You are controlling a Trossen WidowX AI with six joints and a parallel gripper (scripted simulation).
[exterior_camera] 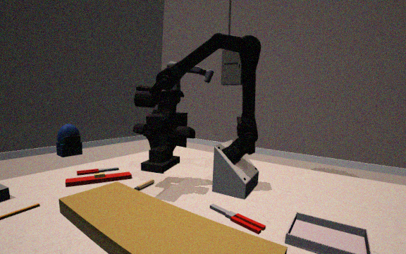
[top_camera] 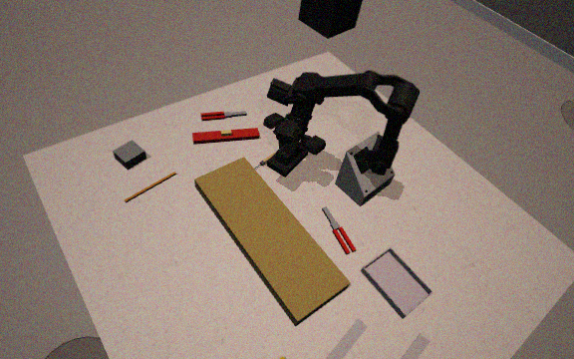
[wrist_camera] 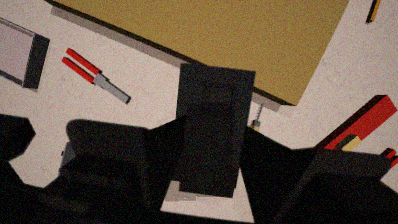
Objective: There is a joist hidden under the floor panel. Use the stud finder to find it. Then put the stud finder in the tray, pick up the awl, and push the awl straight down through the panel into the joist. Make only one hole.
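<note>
Right now the awl is 10 mm behind my gripper tip, 100 mm to the right of it and 120 mm below it. From my gripper tip the other things lie so: red level (20 mm ahead, 270 mm to the right, 110 mm below); then stud finder (10 mm ahead, 20 mm above); then pencil (340 mm ahead, 230 mm to the right, 120 mm below).
</note>
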